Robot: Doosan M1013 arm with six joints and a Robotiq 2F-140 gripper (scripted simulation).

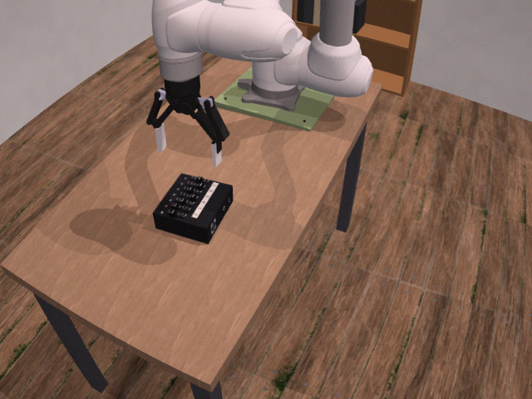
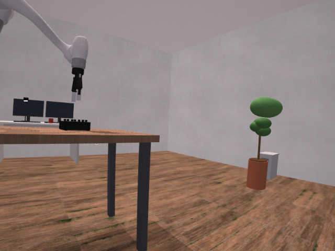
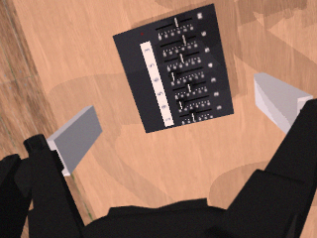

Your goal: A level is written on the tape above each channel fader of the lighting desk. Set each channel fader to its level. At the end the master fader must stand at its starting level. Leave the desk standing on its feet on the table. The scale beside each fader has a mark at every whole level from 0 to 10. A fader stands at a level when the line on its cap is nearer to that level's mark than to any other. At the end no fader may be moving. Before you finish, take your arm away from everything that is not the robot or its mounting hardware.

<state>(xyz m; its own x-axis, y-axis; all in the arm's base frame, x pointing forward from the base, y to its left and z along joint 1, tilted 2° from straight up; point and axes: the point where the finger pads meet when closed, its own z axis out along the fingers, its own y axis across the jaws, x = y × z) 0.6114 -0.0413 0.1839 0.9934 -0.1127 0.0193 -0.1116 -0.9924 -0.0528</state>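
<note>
My hand is 130 mm above the channel 1 fader, 60 mm past it and 10 mm to the left of it. Also, from my hand: channel 6 fader (130 mm below, 50 mm ahead, 30 mm to the right); channel 2 fader (130 mm below, 40 mm behind, 10 mm to the left); channel 4 fader (130 mm below).
</note>
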